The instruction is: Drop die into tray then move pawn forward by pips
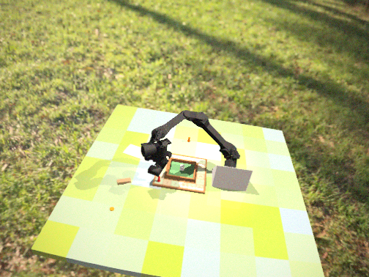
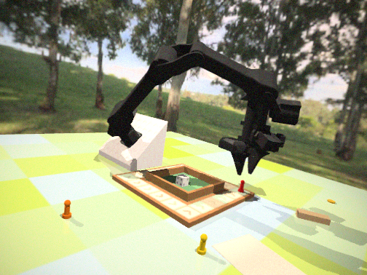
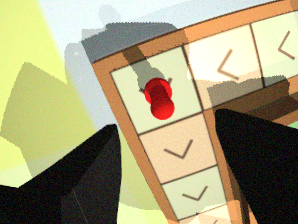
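Right now the red pawn is 40 mm below my gripper tip. The rest, counted from my gripper tip: yellow pawn (100 mm ahead, 290 mm to the right, 50 mm below); white die (110 mm behind, 130 mm to the right, 40 mm below); wooden block (180 mm ahead, 50 mm to the left, 60 mm below).
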